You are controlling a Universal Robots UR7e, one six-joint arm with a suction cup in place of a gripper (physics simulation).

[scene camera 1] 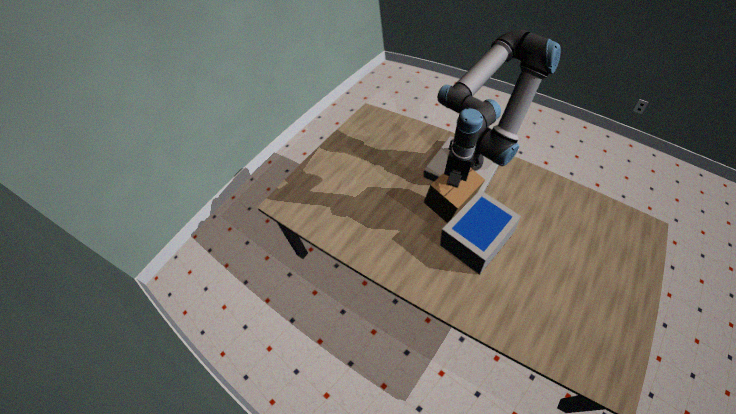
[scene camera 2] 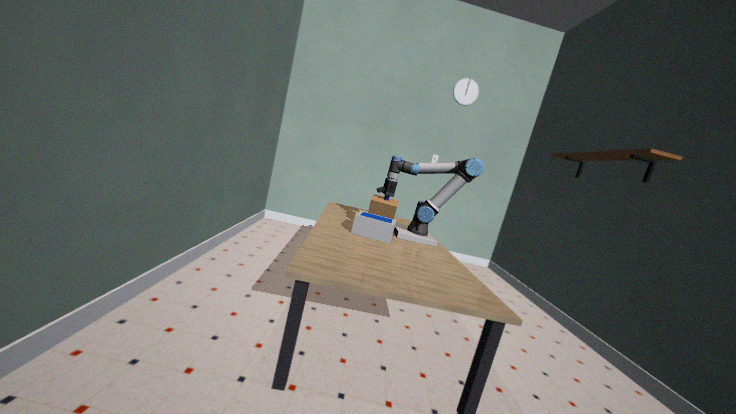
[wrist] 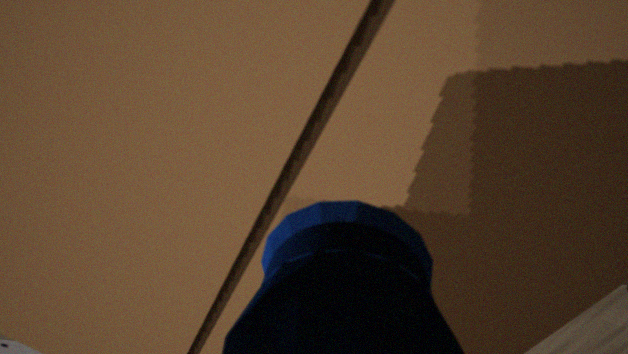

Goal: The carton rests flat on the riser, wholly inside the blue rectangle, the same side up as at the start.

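Seen in the pictures: hand, tool point: (scene camera 2: pixel 385 201) (wrist: pixel 340 239); arm's base, link origin: (scene camera 2: pixel 417 232).
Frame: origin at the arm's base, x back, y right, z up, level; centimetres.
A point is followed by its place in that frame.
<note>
The carton (scene camera 1: pixel 467 192) {x -33.4, y -5.5, z 17.2 cm} (scene camera 2: pixel 382 207) {x -33.1, y -6.5, z 13.7 cm} is an orange-brown box with a dark seam across its top. It hangs level at my suction gripper (scene camera 2: pixel 387 198) (wrist: pixel 347 212), whose blue cup is on the carton's top face beside the seam. The carton is in the air above the table, next to the riser and on its robot-base side in the scene camera 1 view. The riser (scene camera 1: pixel 460 250) {x -49.2, y -8.5, z 2.6 cm} (scene camera 2: pixel 373 229) {x -41.2, y -23.2, z 1.7 cm} is a grey block with a blue rectangle (scene camera 1: pixel 482 224) {x -38.8, y -13.9, z 7.7 cm} (scene camera 2: pixel 376 217) {x -38.2, y -14.5, z 7.7 cm} on top. In the scene camera 2 view the riser hides the carton's lower edge. In the wrist view the carton's top fills most of the picture.
The wooden table (scene camera 1: pixel 581 247) {x -28.1, y -58.1, z -4.3 cm} (scene camera 2: pixel 401 267) {x -37.3, y -64.6, z -4.3 cm} carries the riser and the arm's pale base plate (scene camera 1: pixel 436 165) {x -8.7, y 12.8, z 0.6 cm} (scene camera 2: pixel 415 237) {x -6.9, y -12.7, z -1.1 cm}. The arm reaches over from its base beside the riser. A wall shelf (scene camera 2: pixel 612 154) is far off at the right.
</note>
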